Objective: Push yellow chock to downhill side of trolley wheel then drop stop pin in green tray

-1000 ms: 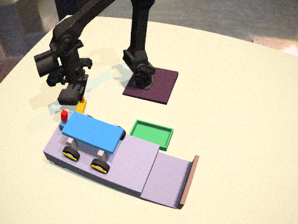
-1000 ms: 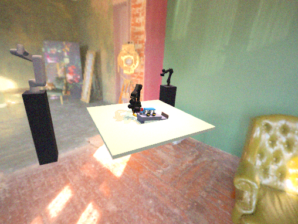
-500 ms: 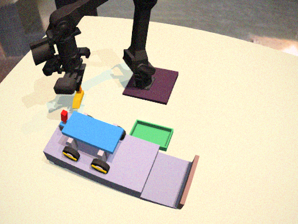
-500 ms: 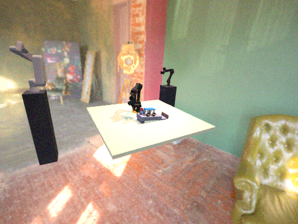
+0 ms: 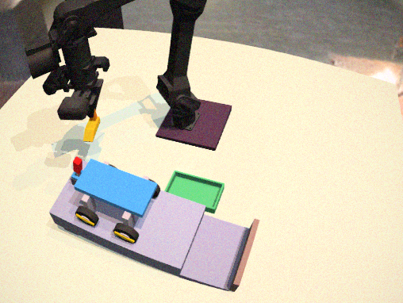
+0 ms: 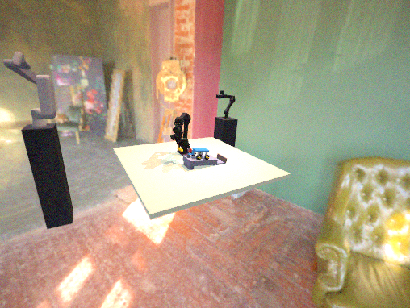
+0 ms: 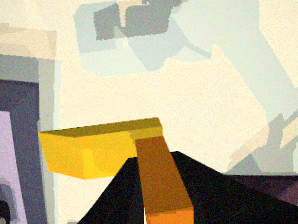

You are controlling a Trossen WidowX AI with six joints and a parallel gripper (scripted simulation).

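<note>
Right now my gripper tip is 25 cm to the right of the green tray, 15 cm above it and 2 cm short of it. Also, from my gripper tip: red-headed stop pin 14 cm ahead, 5 cm to the left, 2 cm below; yellow chock 2 cm ahead, 1 cm to the left, 1 cm below; trolley 15 cm to the left, 15 cm ahead, 3 cm below.
</note>
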